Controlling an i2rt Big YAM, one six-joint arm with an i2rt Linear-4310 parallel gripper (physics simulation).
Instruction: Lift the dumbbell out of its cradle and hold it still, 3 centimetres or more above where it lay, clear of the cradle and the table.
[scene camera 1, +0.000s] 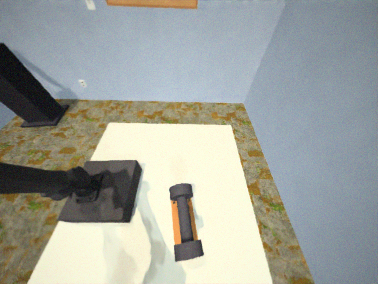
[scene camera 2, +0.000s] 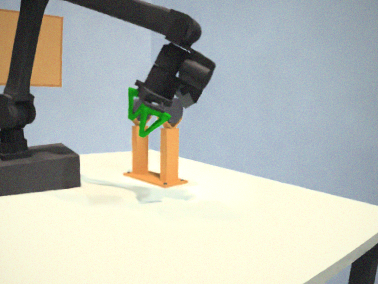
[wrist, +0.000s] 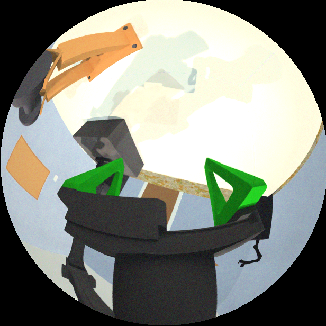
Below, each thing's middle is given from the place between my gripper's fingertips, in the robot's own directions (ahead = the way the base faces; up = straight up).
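Orange cradle (scene camera 2: 169, 152): 20 cm ahead of my gripper, 20 cm to the left of it, 8 cm below it. Dark grey dumbbell (scene camera 1: 189, 249): my gripper is 20 cm short of it, 20 cm to the right of it and 4 cm below it.
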